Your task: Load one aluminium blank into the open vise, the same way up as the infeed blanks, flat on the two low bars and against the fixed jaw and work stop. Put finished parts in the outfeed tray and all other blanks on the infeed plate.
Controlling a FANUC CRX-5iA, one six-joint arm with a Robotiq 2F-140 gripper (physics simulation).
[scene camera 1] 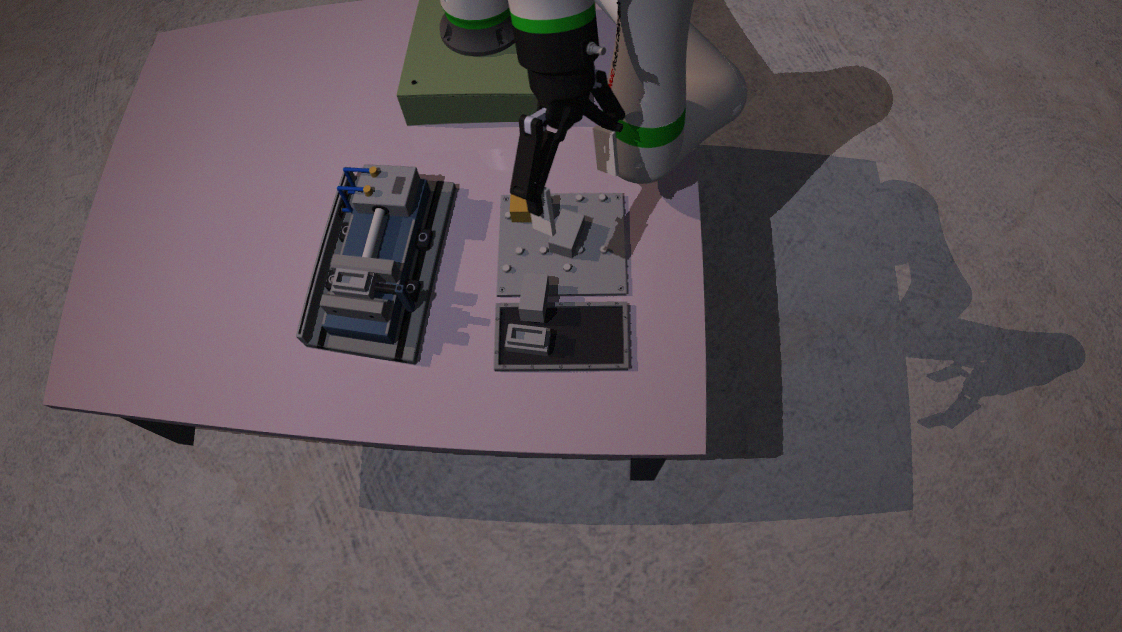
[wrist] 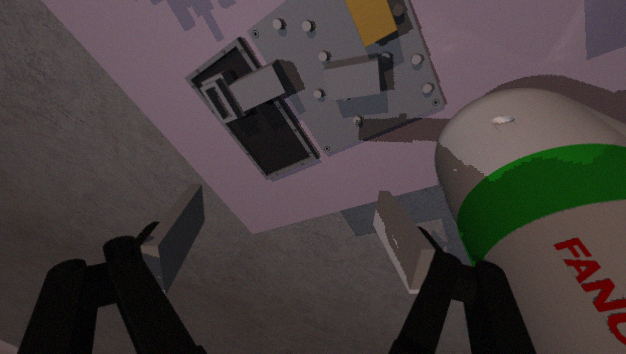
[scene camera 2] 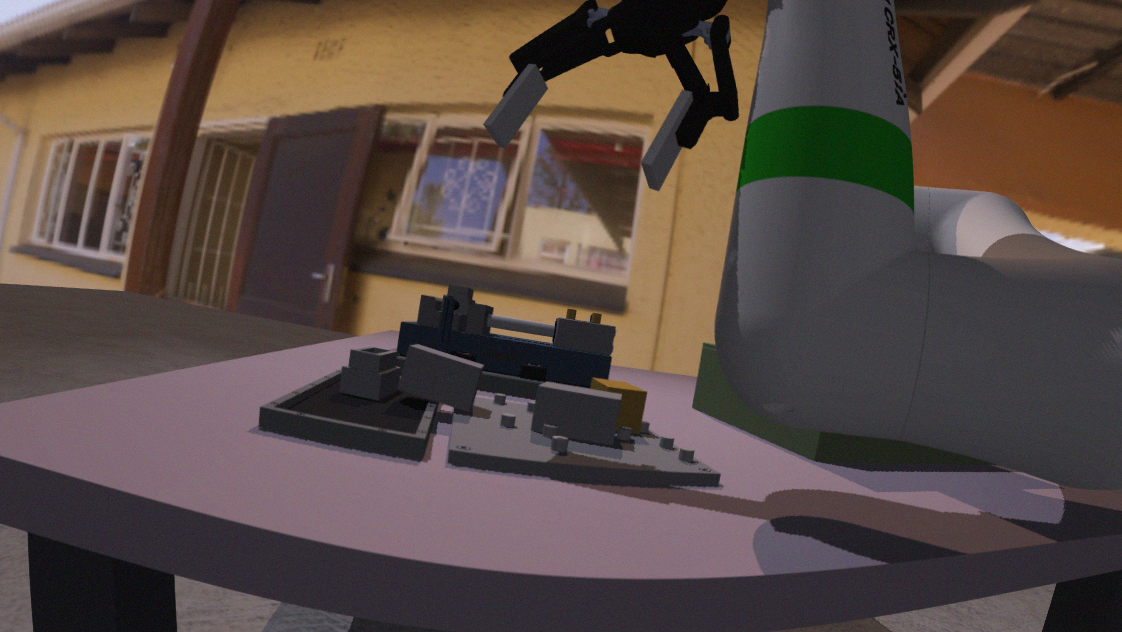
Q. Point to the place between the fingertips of the gripper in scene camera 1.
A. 577,199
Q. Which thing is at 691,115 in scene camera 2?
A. The gripper.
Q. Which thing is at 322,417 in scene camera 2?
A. An outfeed tray.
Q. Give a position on an outfeed tray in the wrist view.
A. At 266,133
